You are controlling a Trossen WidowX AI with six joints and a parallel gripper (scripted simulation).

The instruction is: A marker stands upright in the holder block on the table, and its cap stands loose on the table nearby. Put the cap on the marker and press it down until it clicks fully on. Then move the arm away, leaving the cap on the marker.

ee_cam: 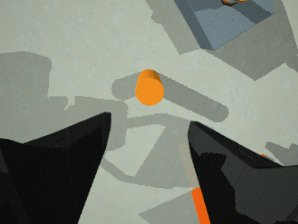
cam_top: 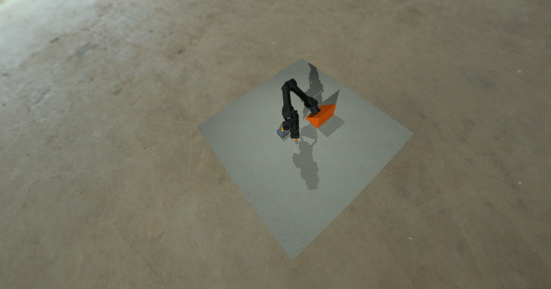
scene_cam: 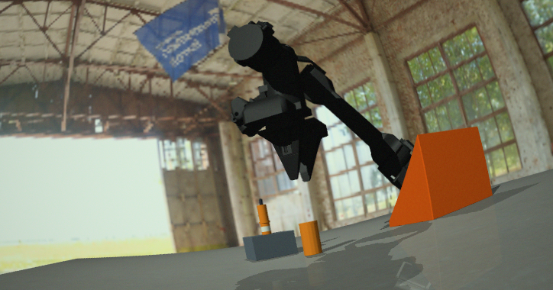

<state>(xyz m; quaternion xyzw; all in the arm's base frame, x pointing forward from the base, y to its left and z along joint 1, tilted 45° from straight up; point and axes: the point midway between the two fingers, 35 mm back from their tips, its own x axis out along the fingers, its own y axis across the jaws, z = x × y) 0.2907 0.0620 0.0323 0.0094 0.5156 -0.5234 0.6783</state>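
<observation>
Now: gripper tip 9 cm above the orange cap. Also, from my gripper tip: grey holder block: 11 cm to the right, 9 cm below, 2 cm ahead.
</observation>
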